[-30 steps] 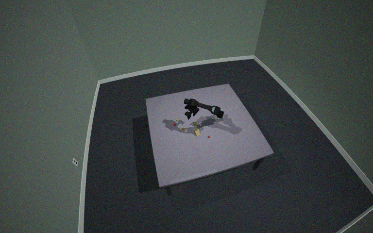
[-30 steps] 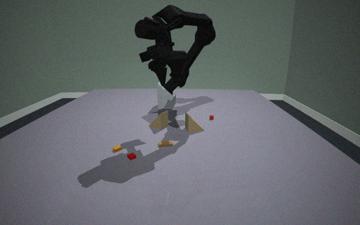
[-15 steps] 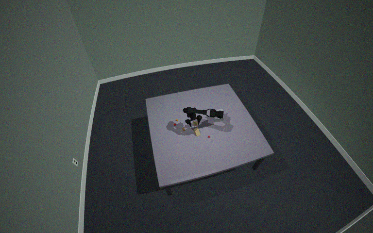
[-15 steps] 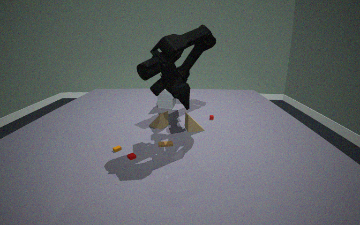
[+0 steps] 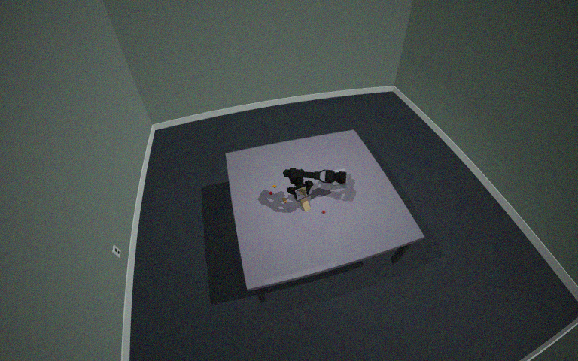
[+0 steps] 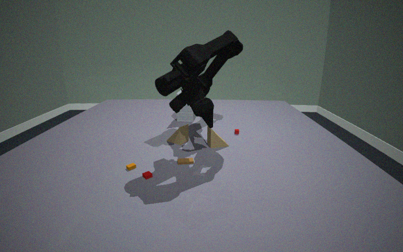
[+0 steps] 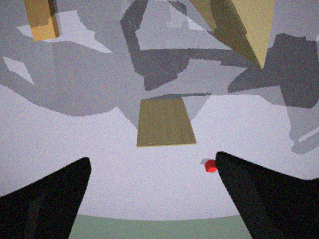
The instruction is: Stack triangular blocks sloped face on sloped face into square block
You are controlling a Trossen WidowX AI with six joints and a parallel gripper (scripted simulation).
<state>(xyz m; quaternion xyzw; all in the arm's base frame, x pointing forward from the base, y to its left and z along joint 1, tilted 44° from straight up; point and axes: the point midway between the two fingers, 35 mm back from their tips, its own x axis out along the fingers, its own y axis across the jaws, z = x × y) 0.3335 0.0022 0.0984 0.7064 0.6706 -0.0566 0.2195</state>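
Now: gripper tip 130 mm past the red cube, 130 mm to the right of it and 80 mm above it. Also, from my gripper tip: red brick 190 mm ahead, 170 mm to the right, 80 mm below; then orange brick 150 mm ahead, 230 mm to the right, 80 mm below; then flat tan brick 110 mm ahead, 70 mm to the right, 80 mm below.
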